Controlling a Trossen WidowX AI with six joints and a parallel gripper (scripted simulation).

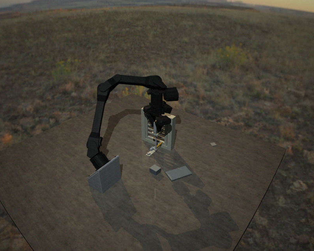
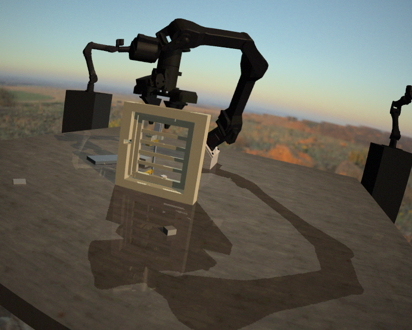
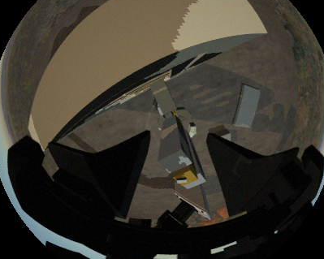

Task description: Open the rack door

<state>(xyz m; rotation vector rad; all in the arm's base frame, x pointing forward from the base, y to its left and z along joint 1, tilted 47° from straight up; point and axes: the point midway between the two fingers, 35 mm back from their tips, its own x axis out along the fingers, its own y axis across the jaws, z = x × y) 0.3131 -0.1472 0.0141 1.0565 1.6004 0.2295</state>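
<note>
The handle is 10 mm to the left of my gripper tip and 20 mm below it. From my gripper tip the other things lie so: flat grey plate (100 mm behind, 190 mm to the right, 140 mm below); small tile (240 mm ahead, 250 mm to the right, 150 mm below); small pale cube (260 mm ahead, 130 mm to the left, 140 mm below).
</note>
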